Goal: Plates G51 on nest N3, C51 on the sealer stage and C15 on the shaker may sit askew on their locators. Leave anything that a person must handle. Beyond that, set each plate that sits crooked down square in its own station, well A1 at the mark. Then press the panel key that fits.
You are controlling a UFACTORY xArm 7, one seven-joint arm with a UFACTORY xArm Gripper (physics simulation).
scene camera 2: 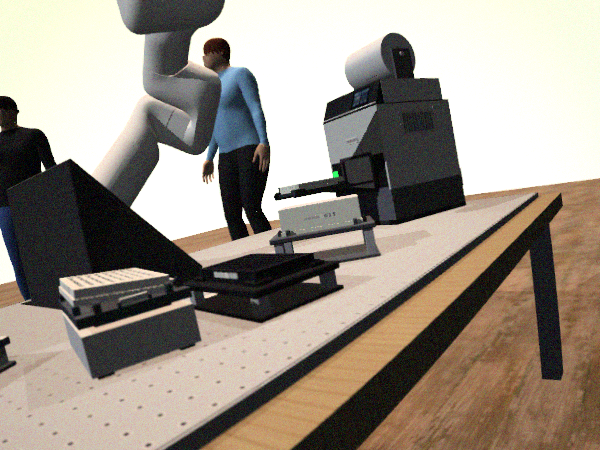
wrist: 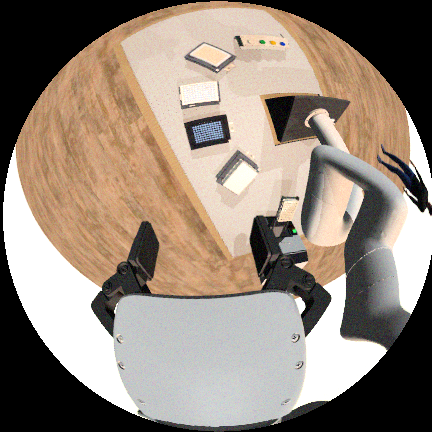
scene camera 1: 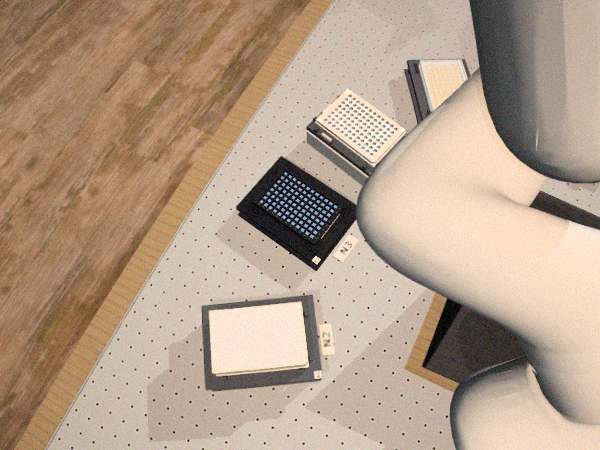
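Note:
On nest N3, the black plate with blue wells looks roughly in line with the nest; its seating is hard to judge. On the shaker, the white plate looks slightly tilted over the dark locator in scene camera 2. The pale plate on the sealer stage shows in the wrist view, too small to judge. My gripper is open and empty, high above and away from the plates. The panel has white, green, yellow and blue keys.
The sealer shows a green light. A white block-like plate sits on N2. Another plate lies beyond the shaker. A dark wedge surrounds the arm's base. Two people stand behind the table.

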